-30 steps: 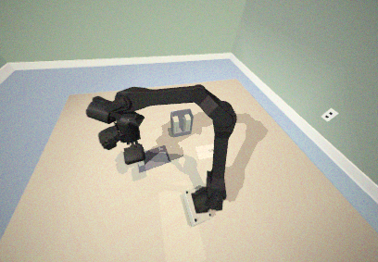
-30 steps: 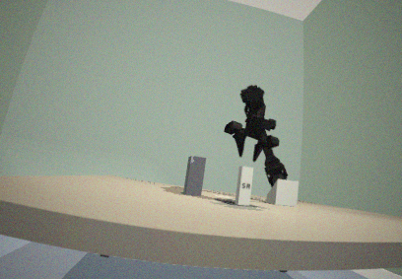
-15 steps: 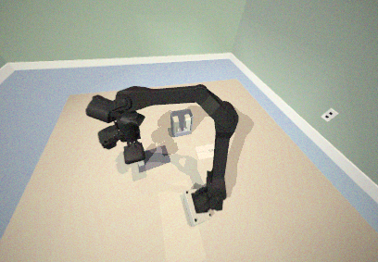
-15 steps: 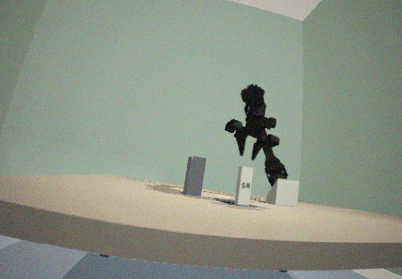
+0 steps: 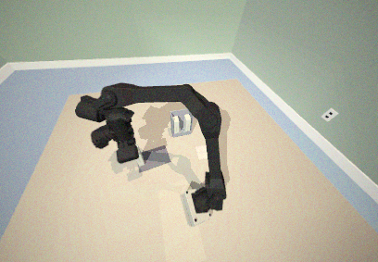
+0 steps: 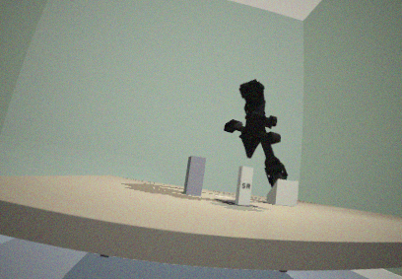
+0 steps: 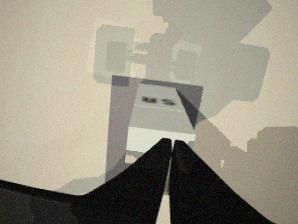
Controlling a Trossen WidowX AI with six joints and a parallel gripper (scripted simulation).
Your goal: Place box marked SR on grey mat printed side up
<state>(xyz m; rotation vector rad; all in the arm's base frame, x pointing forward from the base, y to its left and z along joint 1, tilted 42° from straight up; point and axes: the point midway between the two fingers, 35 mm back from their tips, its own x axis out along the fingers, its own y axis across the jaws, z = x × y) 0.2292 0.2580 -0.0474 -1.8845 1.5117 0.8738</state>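
The white box marked SR lies 9 cm below my gripper tip and 1 cm to the right of it. The rest, counted from my gripper tip: grey mat 15 cm below, 7 cm to the right, 1 cm ahead; white card 35 cm to the right, 15 cm below, 2 cm behind.
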